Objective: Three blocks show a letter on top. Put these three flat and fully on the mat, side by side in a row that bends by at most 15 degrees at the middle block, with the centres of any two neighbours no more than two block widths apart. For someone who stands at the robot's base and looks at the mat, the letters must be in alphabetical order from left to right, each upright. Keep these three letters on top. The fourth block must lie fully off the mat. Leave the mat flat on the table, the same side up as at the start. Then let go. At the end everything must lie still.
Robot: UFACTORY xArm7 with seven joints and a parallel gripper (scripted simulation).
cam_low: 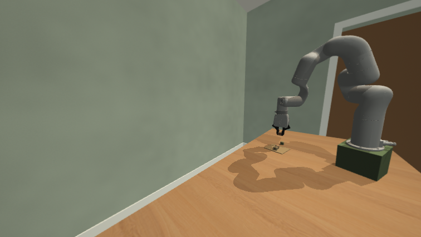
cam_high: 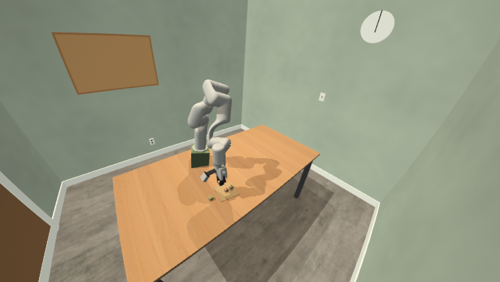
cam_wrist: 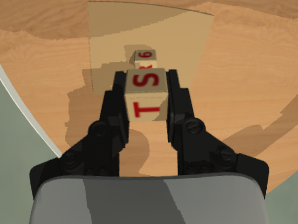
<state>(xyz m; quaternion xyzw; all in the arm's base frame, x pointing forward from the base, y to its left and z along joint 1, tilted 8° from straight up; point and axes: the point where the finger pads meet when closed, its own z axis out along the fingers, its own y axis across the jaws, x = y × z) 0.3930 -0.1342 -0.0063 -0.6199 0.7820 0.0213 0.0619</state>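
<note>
Right now my hand is 10 mm short of the tan mat, 40 mm to the right of it and 120 mm above it. The rest, counted from my hand: green-topped block (20 mm behind, 80 mm to the right, 110 mm below).
</note>
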